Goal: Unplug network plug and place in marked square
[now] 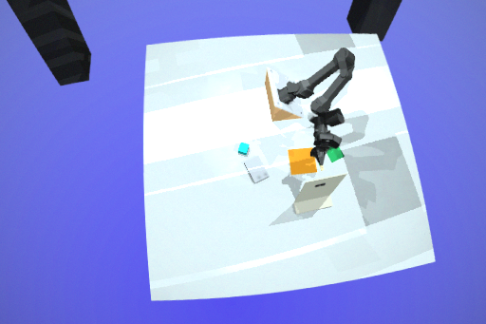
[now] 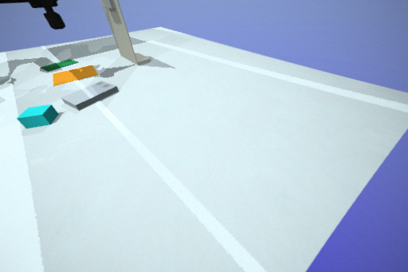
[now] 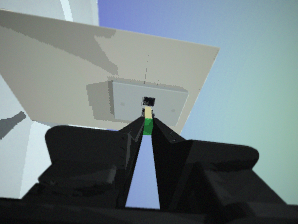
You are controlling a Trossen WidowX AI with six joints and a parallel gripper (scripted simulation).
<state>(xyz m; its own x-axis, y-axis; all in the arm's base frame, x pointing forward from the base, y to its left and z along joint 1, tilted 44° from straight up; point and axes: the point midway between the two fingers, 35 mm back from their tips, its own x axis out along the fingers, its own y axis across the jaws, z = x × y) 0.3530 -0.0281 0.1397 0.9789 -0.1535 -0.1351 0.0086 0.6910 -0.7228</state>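
The orange square is 22 cm below my gripper tip, 11 cm behind it and 2 cm to the right of it. From my gripper tip the other things lie so: beige upright panel (9 cm below, 8 cm ahead, 2 cm to the right); then network plug (right at my gripper tip); then grey flat block (23 cm to the right, 22 cm below, 10 cm behind).
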